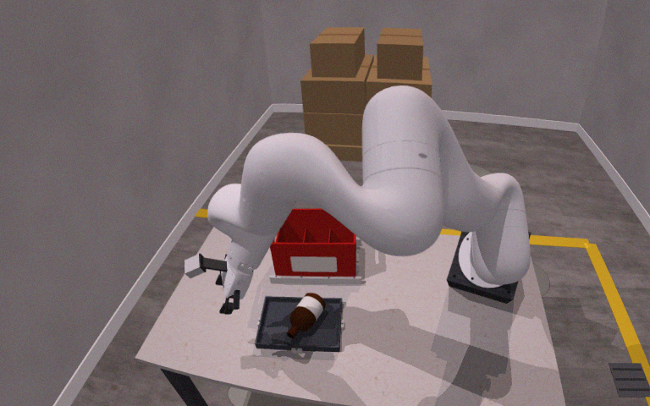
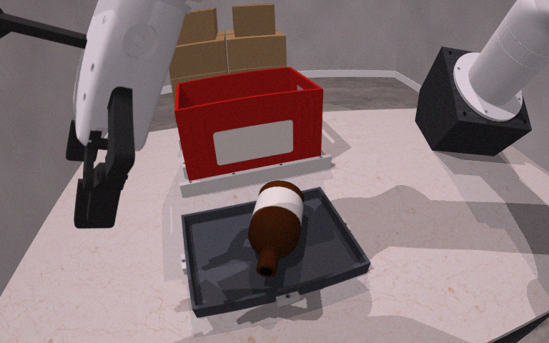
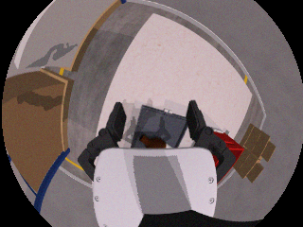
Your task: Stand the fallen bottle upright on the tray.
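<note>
My gripper is now 190 mm above the brown bottle, 170 mm past it and 110 mm to the left of it. The rest, counted from my hand: tray (220 mm below, 160 mm behind, 110 mm to the right); red crate (390 mm to the right, 160 mm behind, 150 mm below).
</note>
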